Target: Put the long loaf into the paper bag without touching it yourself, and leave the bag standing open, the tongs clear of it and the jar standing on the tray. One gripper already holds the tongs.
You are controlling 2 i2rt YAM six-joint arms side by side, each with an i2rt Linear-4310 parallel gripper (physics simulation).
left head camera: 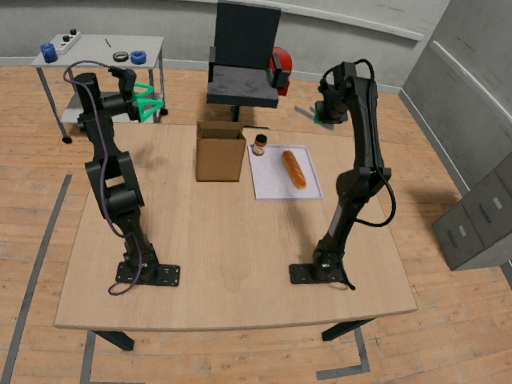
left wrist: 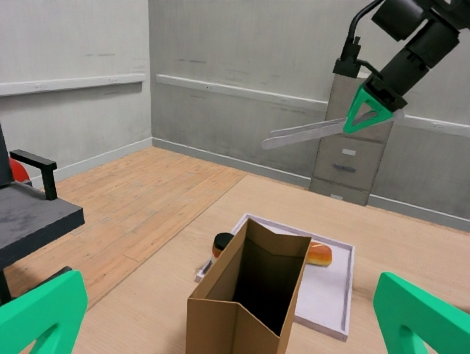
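Note:
The brown paper bag (left head camera: 220,160) (left wrist: 215,320) stands upright and open at the top, left of the tray (left head camera: 270,182) (left wrist: 325,300). The long loaf (left head camera: 294,170) (left wrist: 320,254) lies on the tray; the bag partly hides it in the left wrist view. The jar (left head camera: 259,145) (left wrist: 221,242) with a black lid stands on the tray near its back left corner. My left gripper (left head camera: 157,96) (left wrist: 231,286) is open and empty, raised left of the bag. My right gripper (left head camera: 318,116) (left wrist: 345,128) is shut on the grey tongs (left head camera: 303,112) (left wrist: 310,135), held high above and clear of bag and loaf.
The wooden table (left head camera: 220,300) (left wrist: 250,195) carries both arms. A black chair (left head camera: 242,82) (left wrist: 40,215) stands behind its back edge. A side table (left head camera: 100,47) with a blue mug is at the back left. A grey cabinet (left head camera: 480,215) (left wrist: 350,172) stands to the right.

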